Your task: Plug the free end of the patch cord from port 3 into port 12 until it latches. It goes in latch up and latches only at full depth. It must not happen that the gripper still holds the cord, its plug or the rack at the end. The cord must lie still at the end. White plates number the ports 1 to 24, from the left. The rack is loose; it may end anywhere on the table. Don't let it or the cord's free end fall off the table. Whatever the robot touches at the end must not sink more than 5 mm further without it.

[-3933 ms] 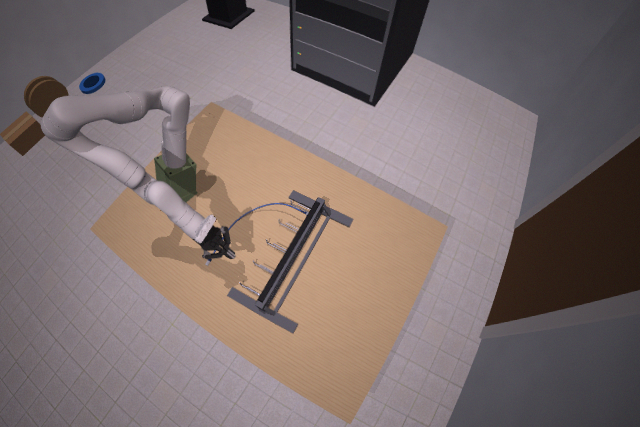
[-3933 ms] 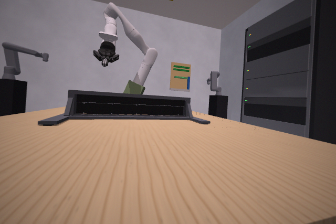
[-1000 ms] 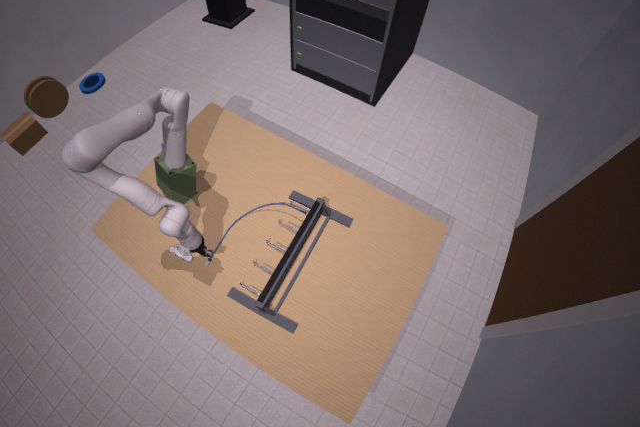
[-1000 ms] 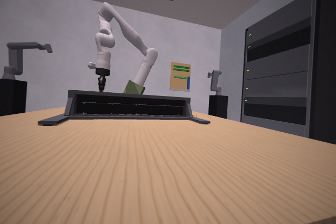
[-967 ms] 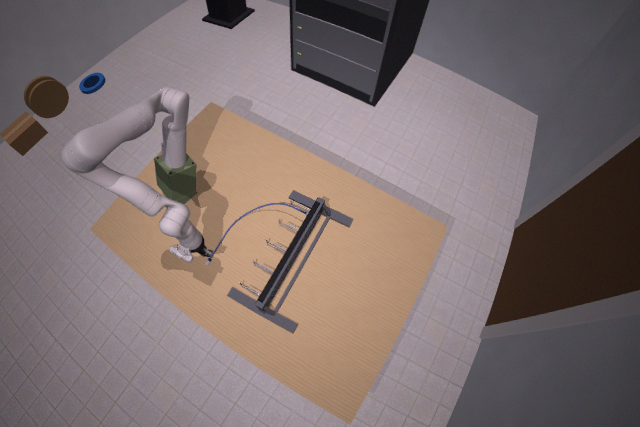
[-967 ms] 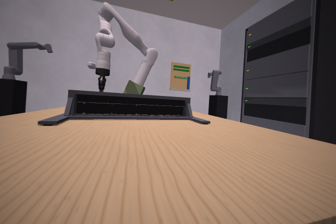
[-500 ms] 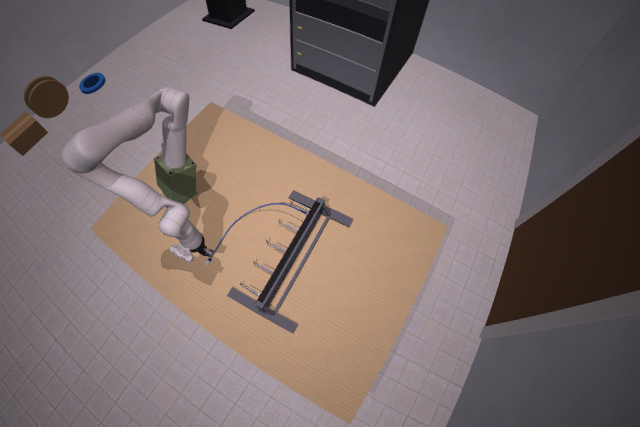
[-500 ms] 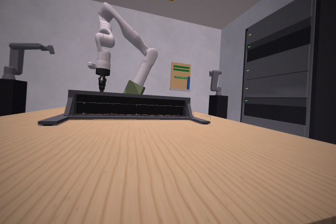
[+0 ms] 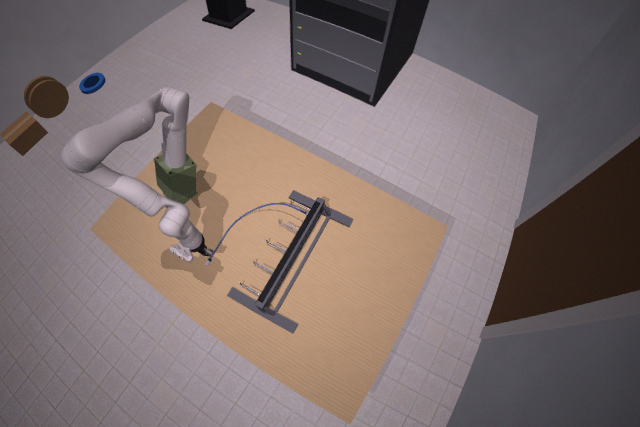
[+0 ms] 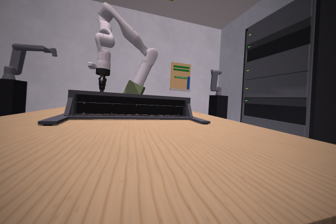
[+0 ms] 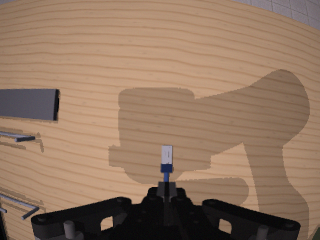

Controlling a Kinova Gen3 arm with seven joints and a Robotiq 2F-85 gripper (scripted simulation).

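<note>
The plug is 20 mm to the right of my hand and 90 mm below it.
</note>
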